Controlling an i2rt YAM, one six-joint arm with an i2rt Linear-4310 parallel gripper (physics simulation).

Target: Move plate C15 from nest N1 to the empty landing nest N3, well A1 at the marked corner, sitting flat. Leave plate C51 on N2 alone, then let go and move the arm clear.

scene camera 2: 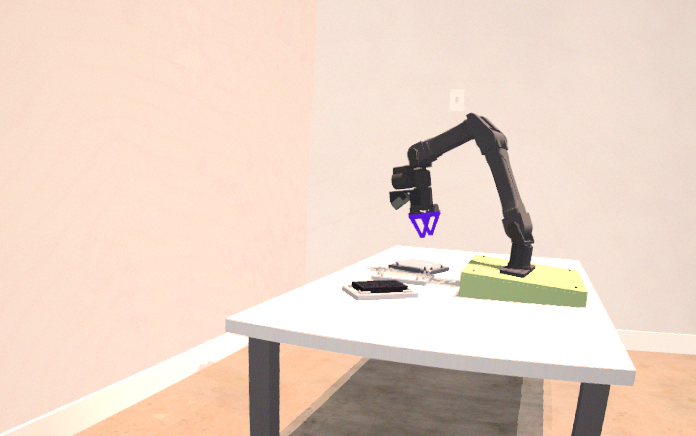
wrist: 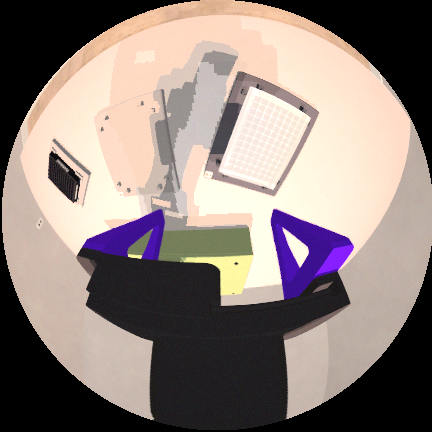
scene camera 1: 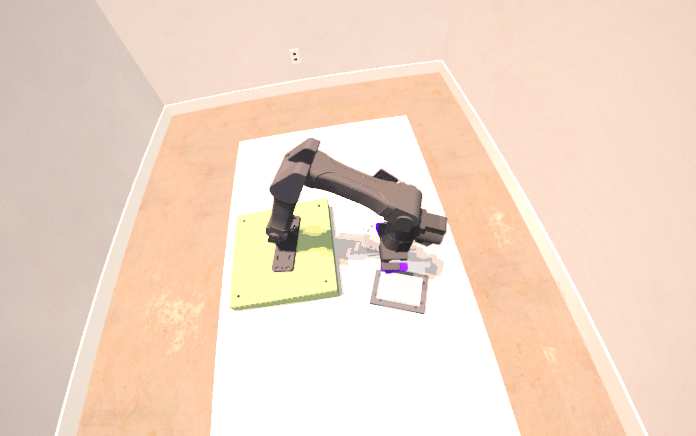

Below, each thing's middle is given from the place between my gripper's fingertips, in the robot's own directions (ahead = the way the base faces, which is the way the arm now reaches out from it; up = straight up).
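Labels:
Pale plate (scene camera 1: 405, 289): my hand 40 mm short of it, 60 mm to the left of it, 100 mm above it. Black perforated plate (wrist: 60, 174): 10 mm behind my hand, 350 mm to the left of it, 100 mm below it.

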